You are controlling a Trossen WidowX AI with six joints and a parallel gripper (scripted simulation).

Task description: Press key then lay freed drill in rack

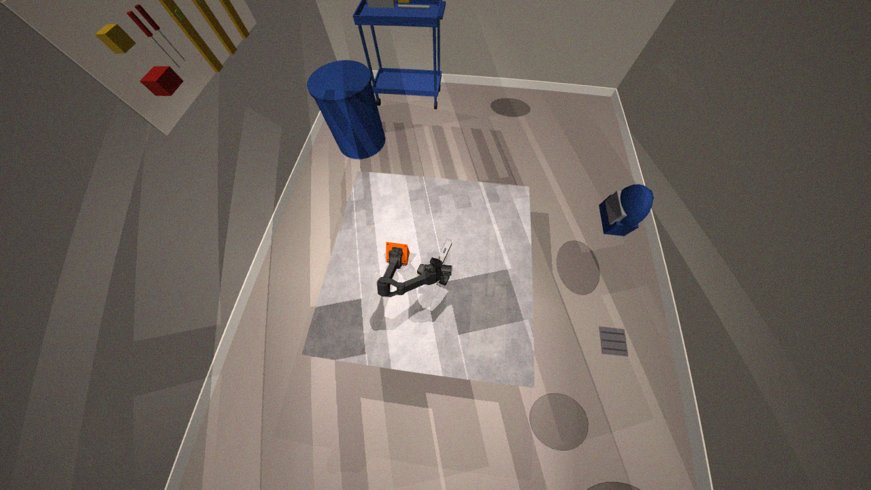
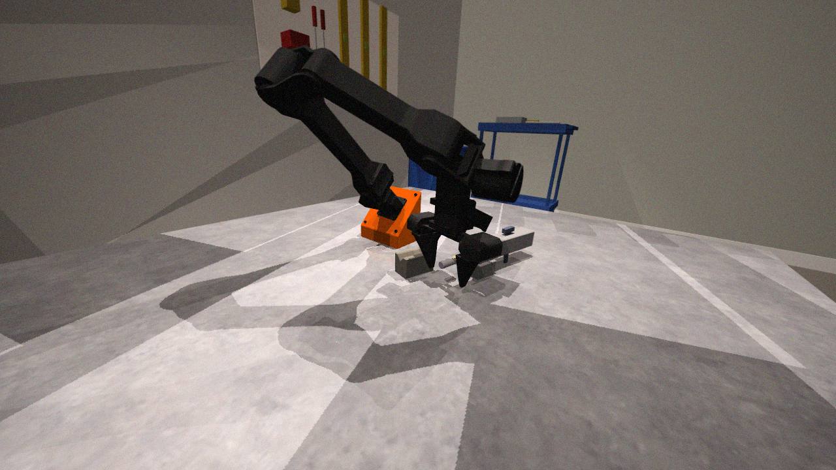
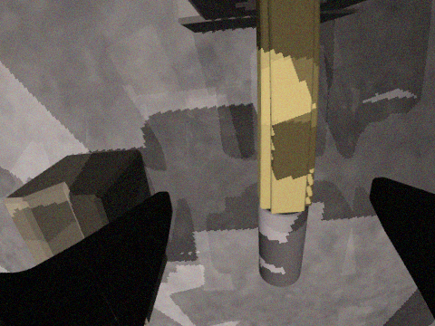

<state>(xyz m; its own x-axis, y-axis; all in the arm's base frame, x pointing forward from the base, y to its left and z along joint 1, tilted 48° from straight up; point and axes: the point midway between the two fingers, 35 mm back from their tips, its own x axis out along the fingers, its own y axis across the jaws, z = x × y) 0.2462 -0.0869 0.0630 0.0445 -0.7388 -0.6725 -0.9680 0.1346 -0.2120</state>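
Right now my gripper tip is 50 mm to the right of the drill, 30 mm below it and 10 mm short of it. Round my gripper tip: blue key 170 mm to the left, 40 mm ahead, 40 mm above; rack 80 mm behind.
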